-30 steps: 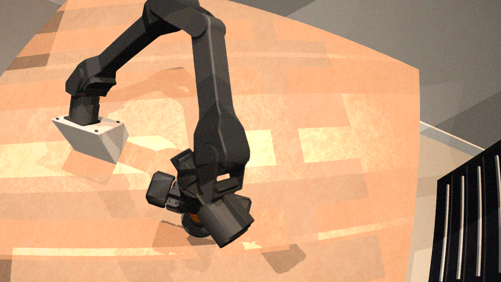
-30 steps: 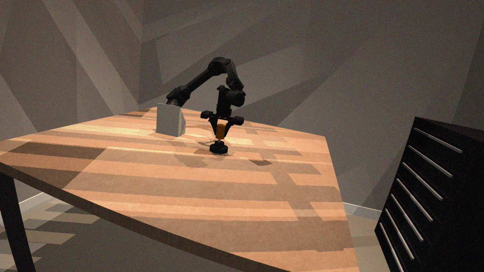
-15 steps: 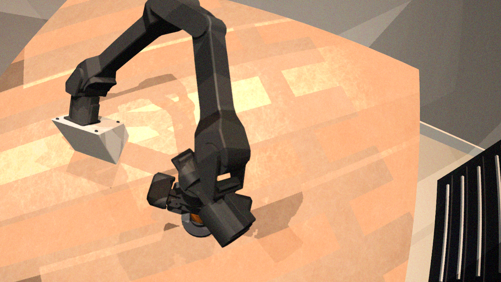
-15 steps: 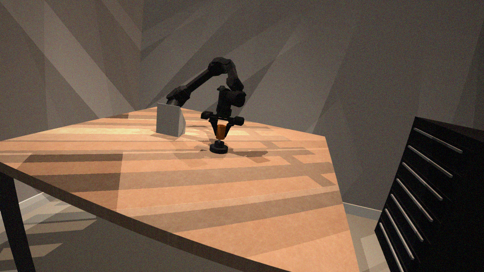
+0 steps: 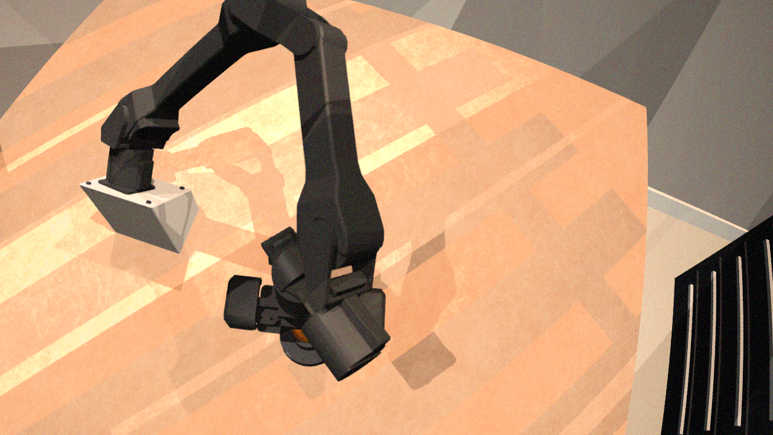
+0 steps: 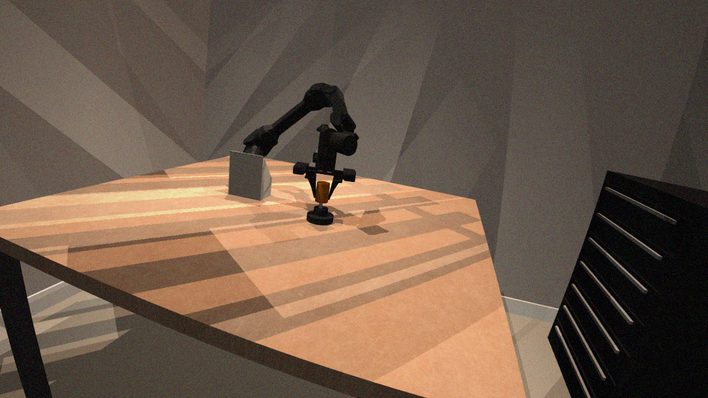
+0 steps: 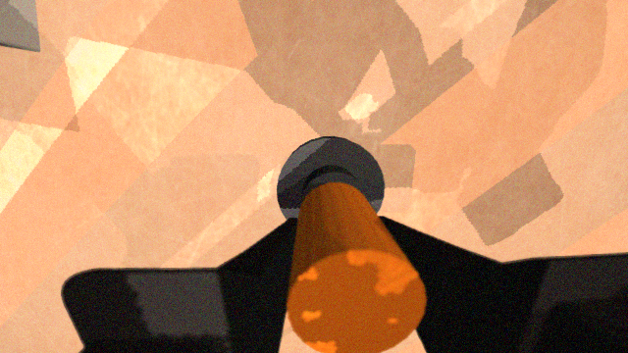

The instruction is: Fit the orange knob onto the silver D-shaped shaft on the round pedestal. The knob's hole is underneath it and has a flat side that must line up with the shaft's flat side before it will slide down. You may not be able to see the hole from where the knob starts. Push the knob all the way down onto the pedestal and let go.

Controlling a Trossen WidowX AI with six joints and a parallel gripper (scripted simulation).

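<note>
The orange knob lies 3 cm above my gripper tip. Round my gripper tip: round pedestal: 4 cm below.
</note>
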